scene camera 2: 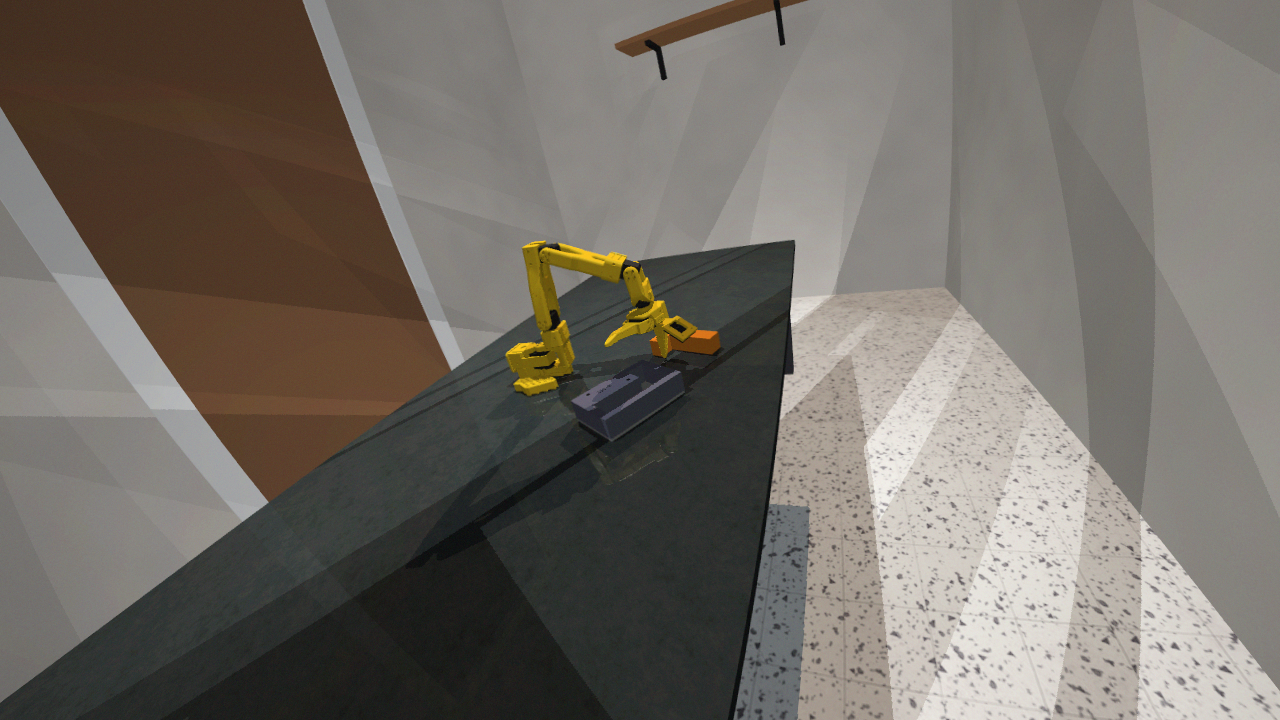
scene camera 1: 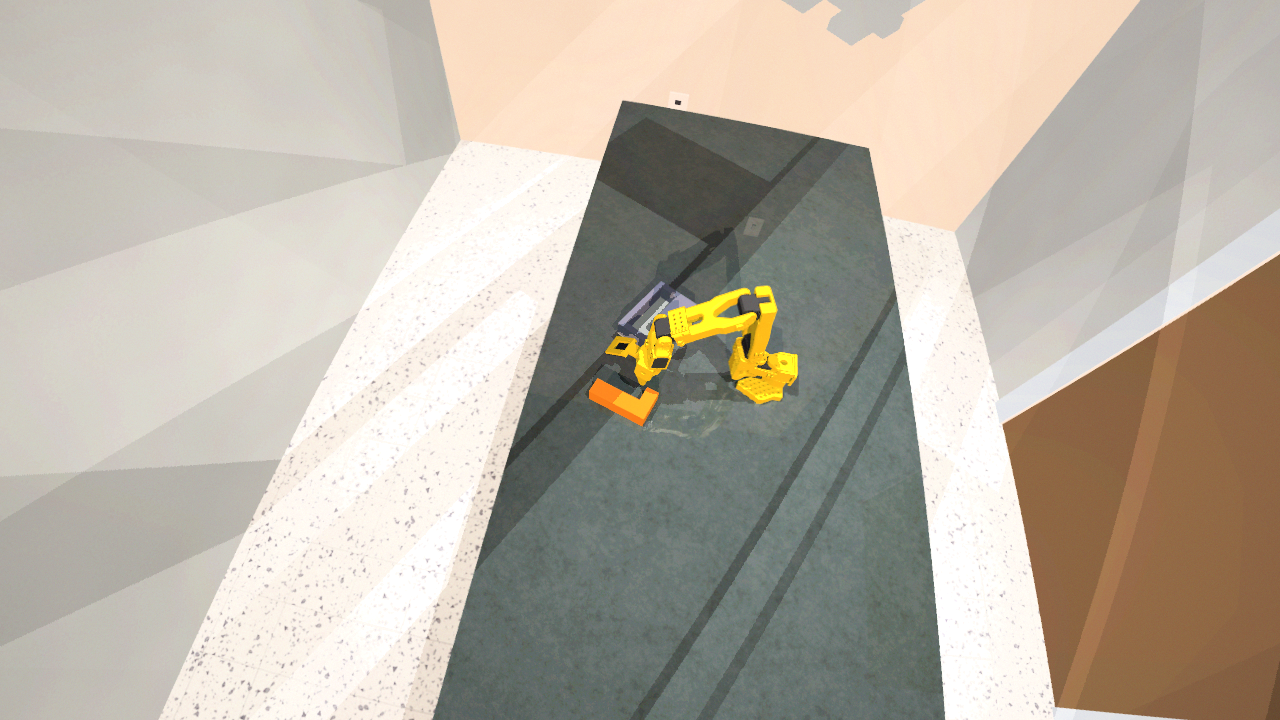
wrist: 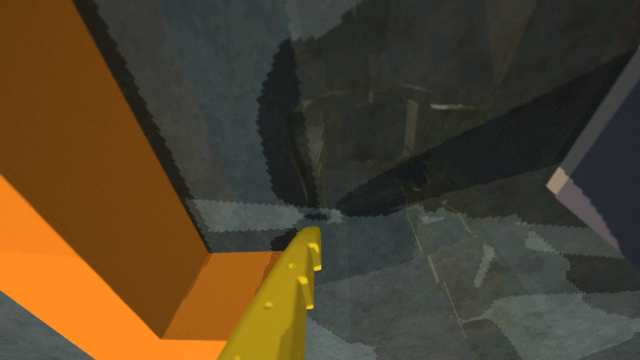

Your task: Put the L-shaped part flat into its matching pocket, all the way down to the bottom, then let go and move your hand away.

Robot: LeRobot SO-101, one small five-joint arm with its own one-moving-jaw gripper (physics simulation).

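Frame: origin at the arm's base, x left, y back, z up, level; metres.
Seen in the pictures: hand at its tool point: [scene camera 2: 663, 356] [scene camera 1: 642, 382] [wrist: 320, 242]; arm's base at its link origin: [scene camera 2: 554, 379] [scene camera 1: 749, 376].
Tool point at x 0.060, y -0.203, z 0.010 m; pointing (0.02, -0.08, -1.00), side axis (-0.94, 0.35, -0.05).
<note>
Offsets run from my tool point to a thing's top centre. Level surfaces: height alone.
The orange L-shaped part @(dx +0.037, dy -0.030, dz +0.020 m) [scene camera 1: 617, 402] [scene camera 2: 702, 342] [wrist: 100, 175] lies flat on the dark table, outside the pocket, near the table's long edge. The dark purple block with the pocket @(dx -0.143, dy +0.006, dz +0.026 m) [scene camera 1: 637, 306] [scene camera 2: 644, 407] [wrist: 615, 175] stands apart from it. Part of the block is behind the arm in scene camera 1. My gripper [scene camera 2: 637, 347] is fully open and empty. In the wrist view one notched jaw shows, its tip low beside the L's short arm, on the inner side of its corner. Whether that jaw touches the part I cannot tell.
The dark table @(dz -0.010 m) [scene camera 1: 716, 537] [scene camera 2: 537, 537] has its long edge close to the L-shaped part and the block. The yellow arm's base [scene camera 1: 765, 380] [scene camera 2: 537, 362] stands on the other side. Speckled floor [scene camera 1: 358, 501] [scene camera 2: 895, 447] lies past the edge.
</note>
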